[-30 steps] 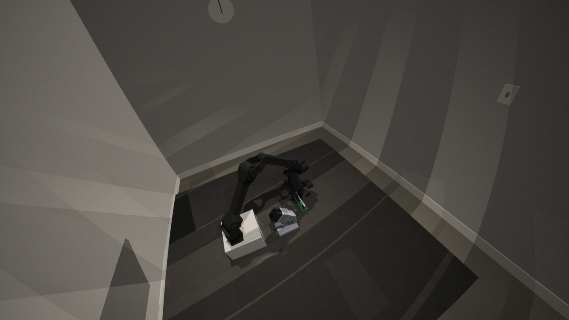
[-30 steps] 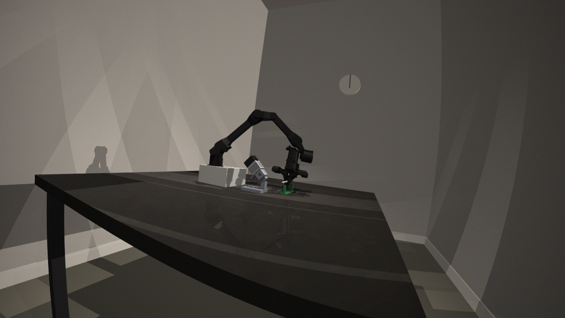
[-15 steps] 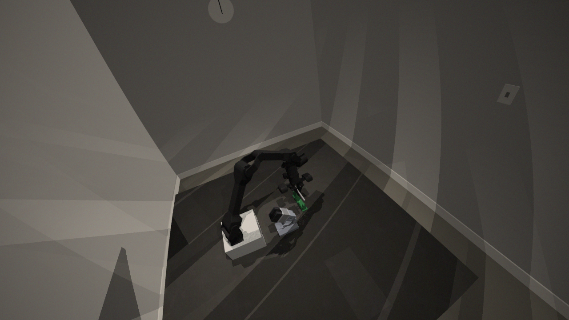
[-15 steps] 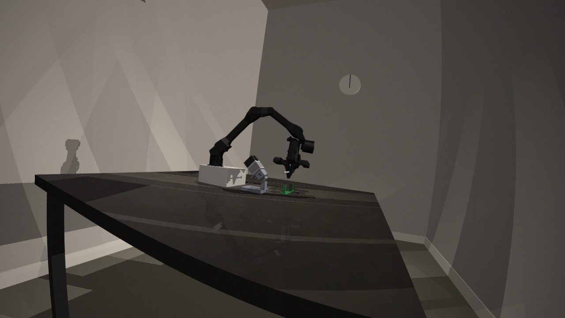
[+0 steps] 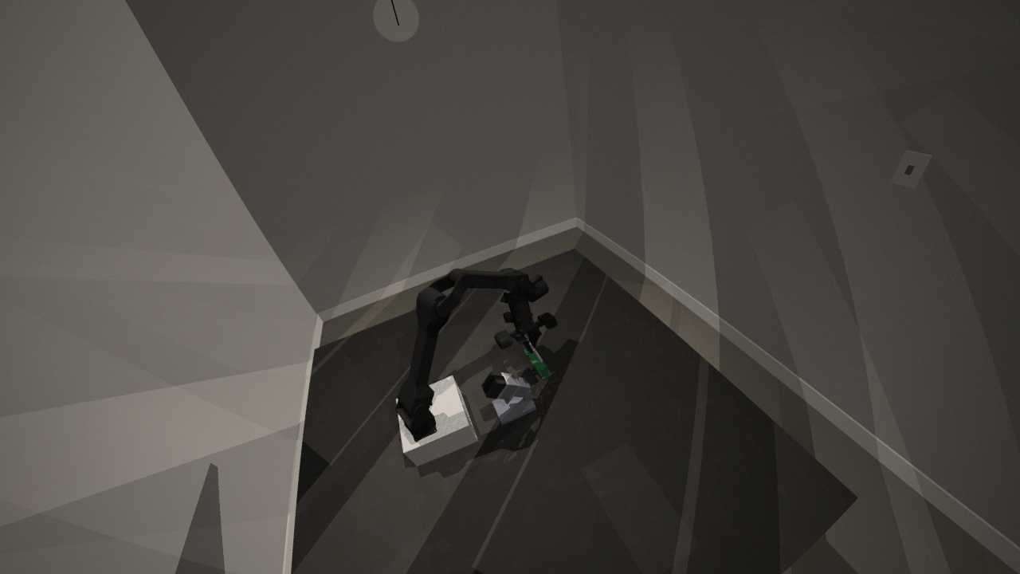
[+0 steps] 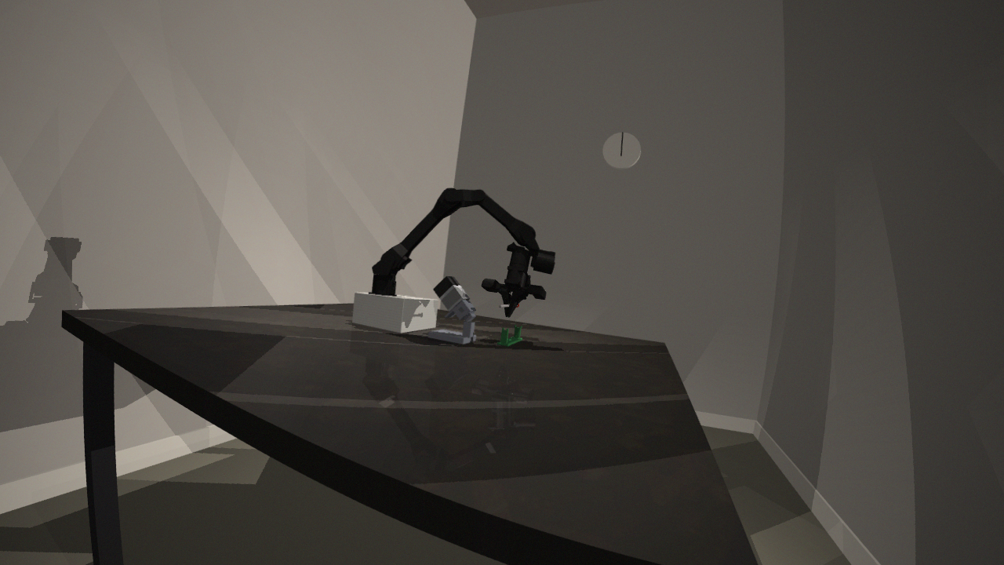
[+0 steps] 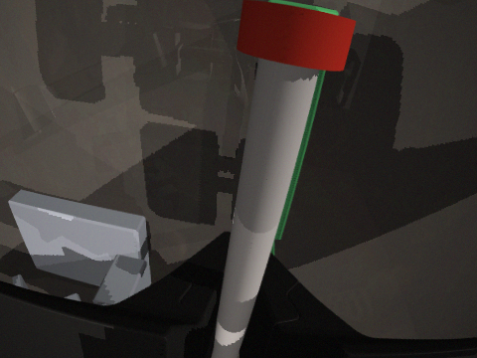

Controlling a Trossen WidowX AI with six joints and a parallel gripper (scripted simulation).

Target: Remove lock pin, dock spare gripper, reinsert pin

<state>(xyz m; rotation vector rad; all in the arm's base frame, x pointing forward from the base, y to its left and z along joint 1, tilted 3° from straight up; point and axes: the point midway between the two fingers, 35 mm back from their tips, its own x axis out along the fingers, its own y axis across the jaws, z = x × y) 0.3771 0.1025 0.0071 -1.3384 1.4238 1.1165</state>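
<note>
The green cradle is 1 cm ahead of my gripper tip, 1 cm to the left of it and 5 cm below it. The rest, counted from my gripper tip: spare gripper: 13 cm behind, 10 cm to the right, 4 cm above; grey mount: 10 cm behind, 10 cm to the right, 2 cm below.
</note>
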